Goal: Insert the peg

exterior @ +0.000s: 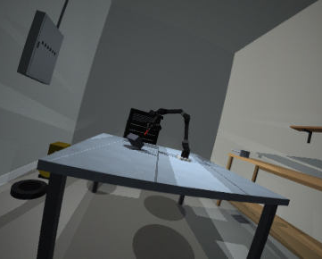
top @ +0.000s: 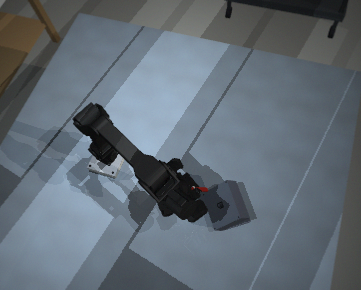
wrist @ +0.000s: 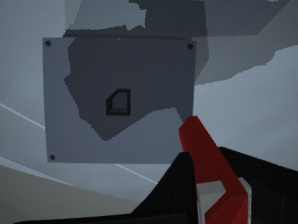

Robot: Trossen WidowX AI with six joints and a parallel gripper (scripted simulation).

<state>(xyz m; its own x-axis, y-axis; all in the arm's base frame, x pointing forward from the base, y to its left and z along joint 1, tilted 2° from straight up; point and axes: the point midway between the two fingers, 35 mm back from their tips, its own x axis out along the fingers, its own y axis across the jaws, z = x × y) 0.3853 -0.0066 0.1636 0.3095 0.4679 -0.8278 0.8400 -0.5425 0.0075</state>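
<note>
My gripper tip is now 110 mm above the dark sloped panel, 80 mm short of it and 20 mm to the right of it. Round my gripper tip: red square-sided peg: 10 mm to the right, 10 mm behind, 10 mm above.
</note>
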